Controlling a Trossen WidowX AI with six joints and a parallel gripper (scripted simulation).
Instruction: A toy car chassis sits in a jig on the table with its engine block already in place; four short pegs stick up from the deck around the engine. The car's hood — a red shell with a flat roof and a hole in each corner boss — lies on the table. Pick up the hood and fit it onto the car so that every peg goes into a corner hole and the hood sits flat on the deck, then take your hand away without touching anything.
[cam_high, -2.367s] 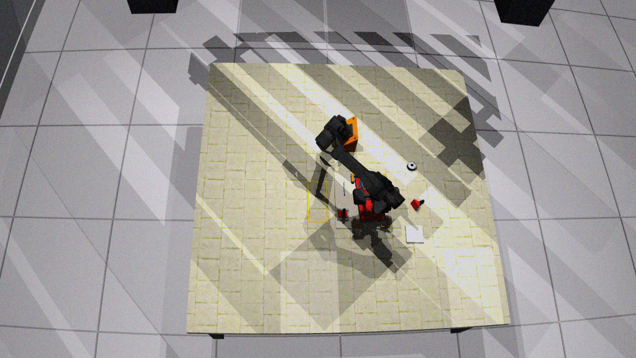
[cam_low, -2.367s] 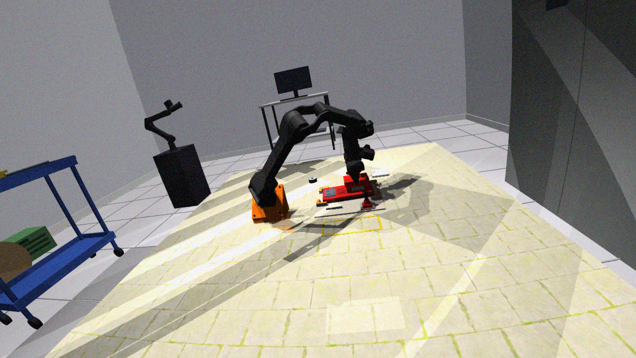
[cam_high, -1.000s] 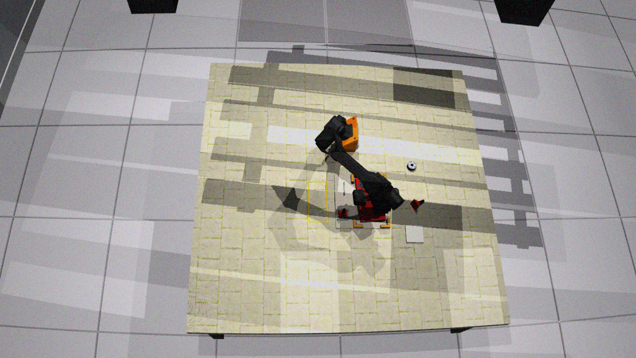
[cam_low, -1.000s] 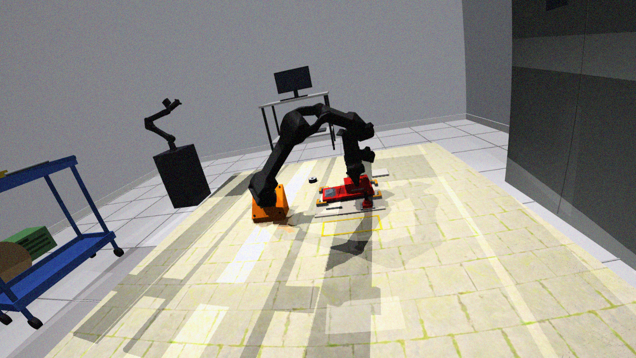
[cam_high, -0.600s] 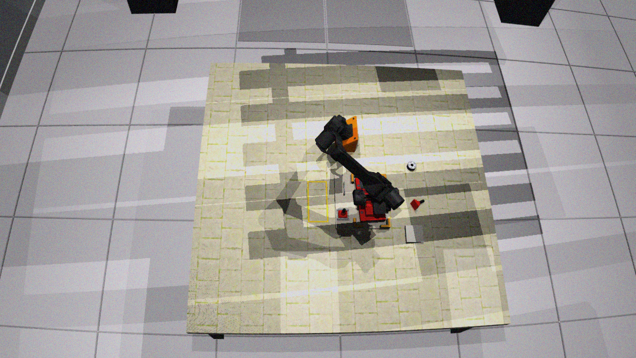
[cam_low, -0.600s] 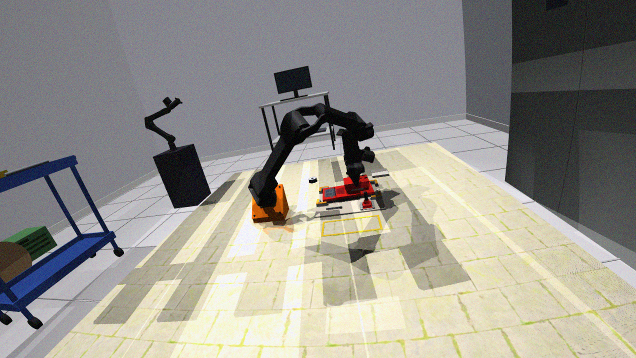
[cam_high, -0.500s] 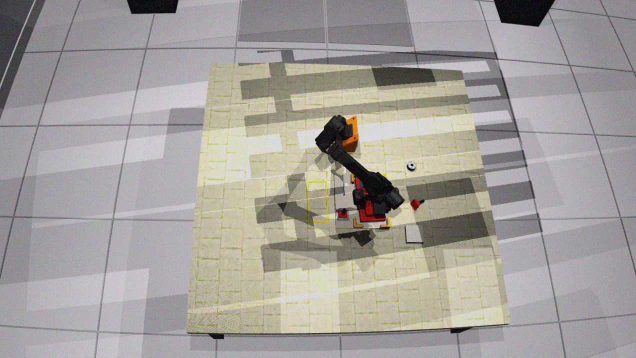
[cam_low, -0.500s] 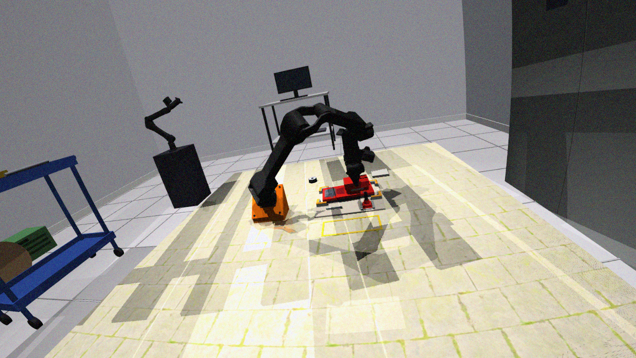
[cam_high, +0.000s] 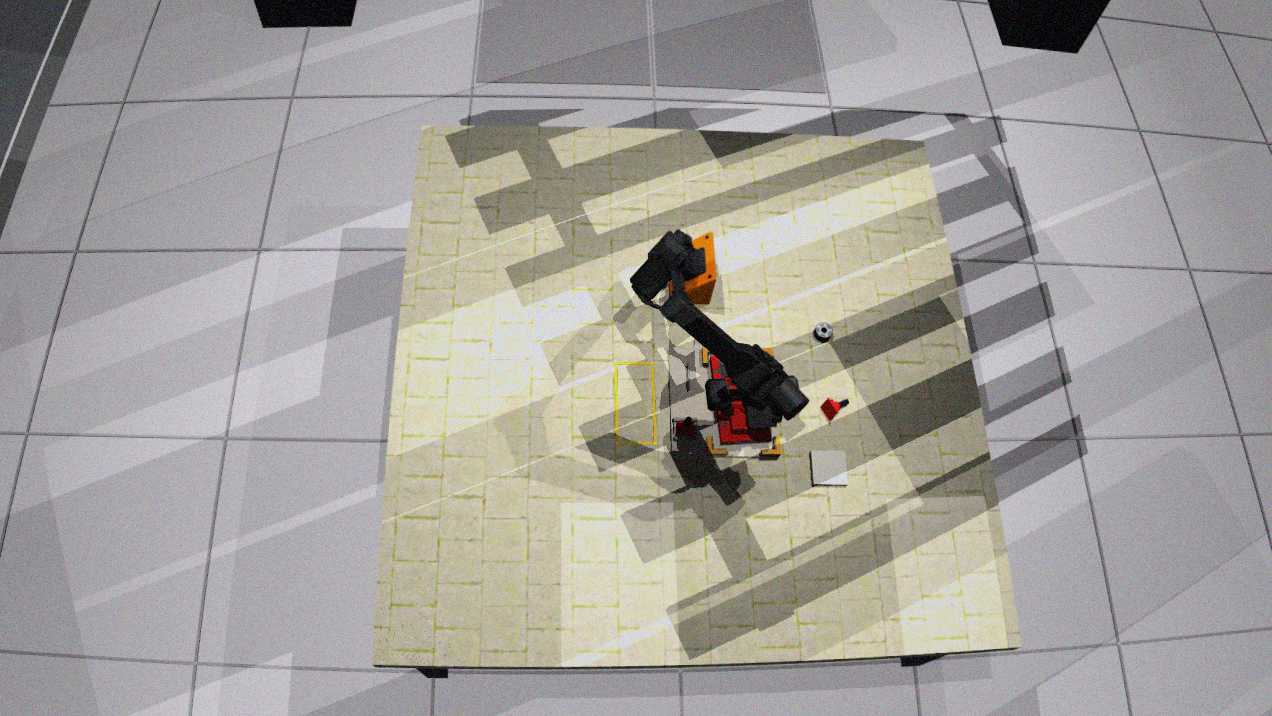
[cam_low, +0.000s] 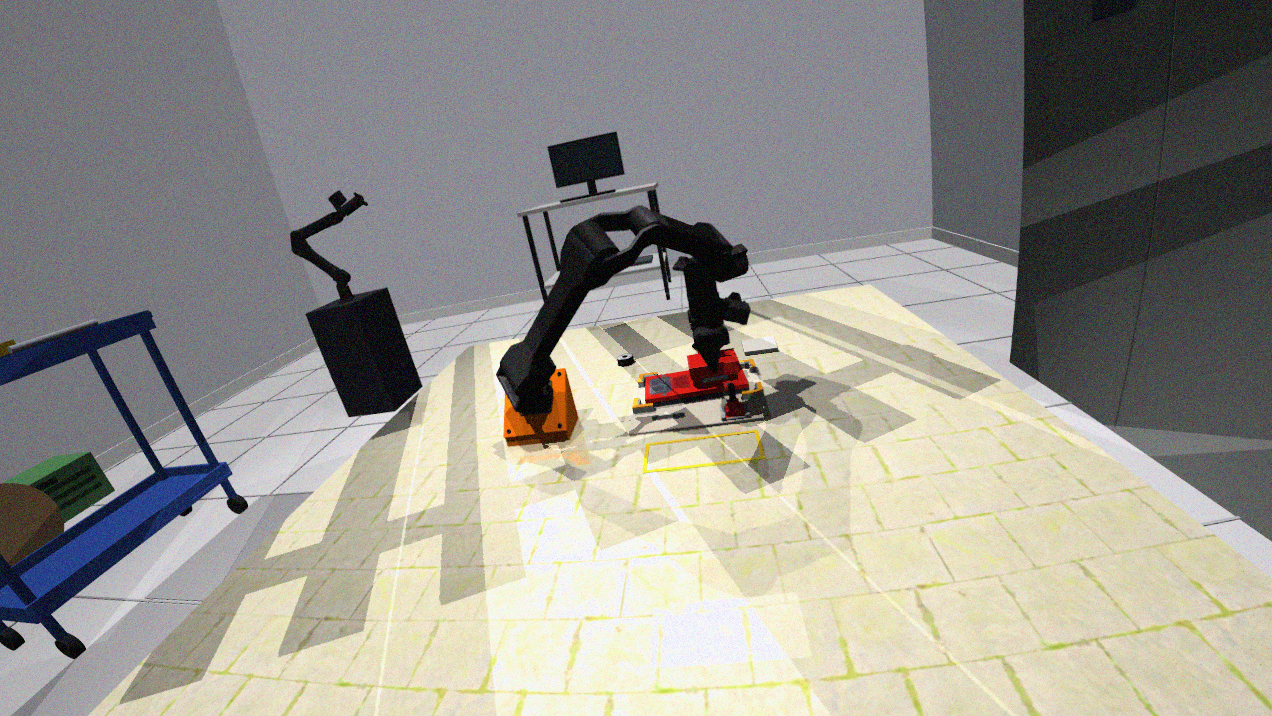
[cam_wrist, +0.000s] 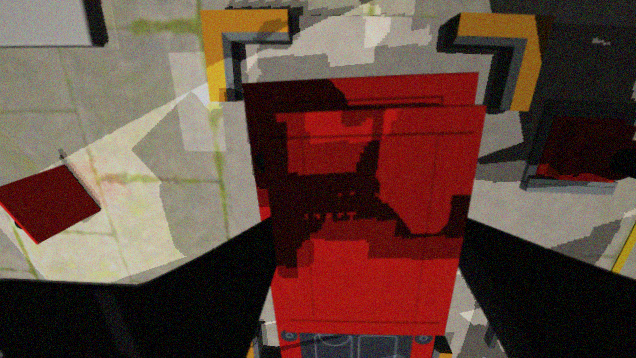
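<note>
Right now my gripper tip is 1 cm below the red hood. From my gripper tip the other things lie so: white plate 18 cm to the left, 11 cm ahead, 5 cm below; wheel 21 cm behind, 20 cm to the left, 4 cm below; grey engine block 3 cm below, 1 cm to the left.
</note>
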